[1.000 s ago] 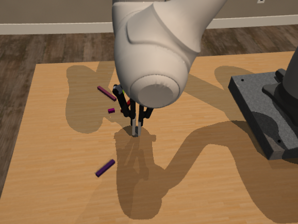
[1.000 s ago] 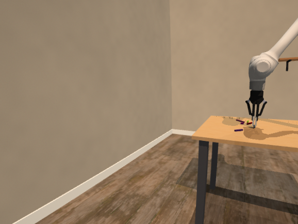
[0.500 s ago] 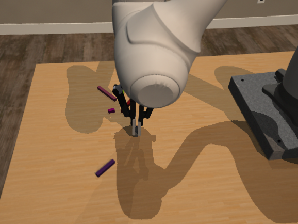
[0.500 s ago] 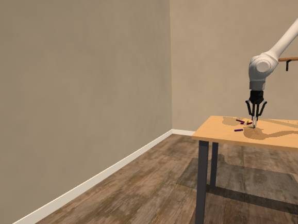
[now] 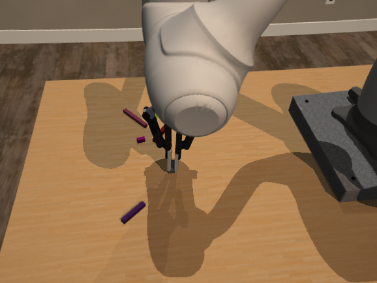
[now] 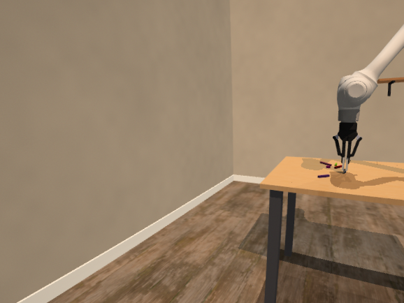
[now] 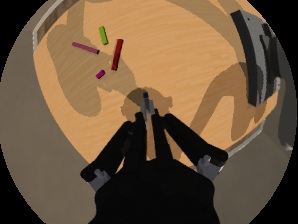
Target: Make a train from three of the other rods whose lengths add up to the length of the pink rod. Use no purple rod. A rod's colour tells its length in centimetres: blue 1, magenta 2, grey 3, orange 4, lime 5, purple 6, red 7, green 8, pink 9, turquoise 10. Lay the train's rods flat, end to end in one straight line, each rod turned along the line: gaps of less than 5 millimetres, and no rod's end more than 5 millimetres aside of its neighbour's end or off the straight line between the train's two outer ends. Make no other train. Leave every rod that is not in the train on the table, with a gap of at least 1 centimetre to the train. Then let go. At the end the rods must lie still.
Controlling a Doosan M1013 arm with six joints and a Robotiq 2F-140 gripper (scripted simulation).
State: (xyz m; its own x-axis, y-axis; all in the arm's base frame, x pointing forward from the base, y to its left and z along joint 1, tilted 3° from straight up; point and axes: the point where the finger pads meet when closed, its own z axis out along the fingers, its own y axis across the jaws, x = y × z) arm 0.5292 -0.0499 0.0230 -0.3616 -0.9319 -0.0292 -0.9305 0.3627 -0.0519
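Right now my hand is 3 cm above the grey rod. The rest, counted from my hand: magenta rod 12 cm to the right, 5 cm ahead, 4 cm below; then blue rod 4 cm below, 2 cm to the right, 1 cm behind; then red rod 13 cm to the right, 4 cm below, 1 cm behind.
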